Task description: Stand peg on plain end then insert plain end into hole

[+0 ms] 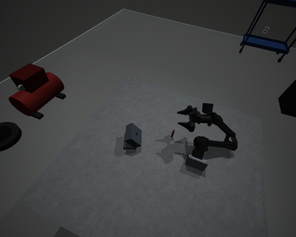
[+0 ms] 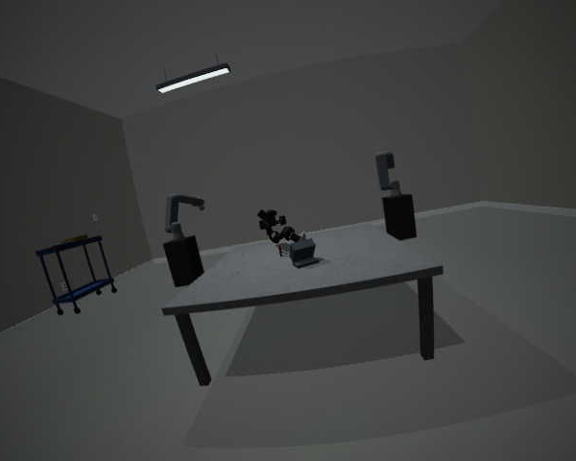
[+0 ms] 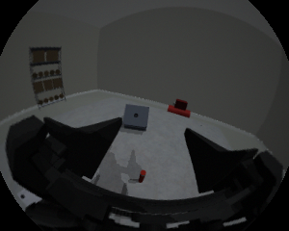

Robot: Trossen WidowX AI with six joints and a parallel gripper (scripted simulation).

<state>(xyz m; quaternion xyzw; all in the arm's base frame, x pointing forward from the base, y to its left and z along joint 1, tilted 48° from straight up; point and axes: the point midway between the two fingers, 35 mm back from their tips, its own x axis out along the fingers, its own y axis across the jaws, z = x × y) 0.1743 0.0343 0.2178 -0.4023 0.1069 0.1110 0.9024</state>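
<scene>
Now: gripper tip 17 cm above the red peg. Round my gripper tip: dark sloped panel: 25 cm ahead, 15 cm to the left, 15 cm below.
</scene>
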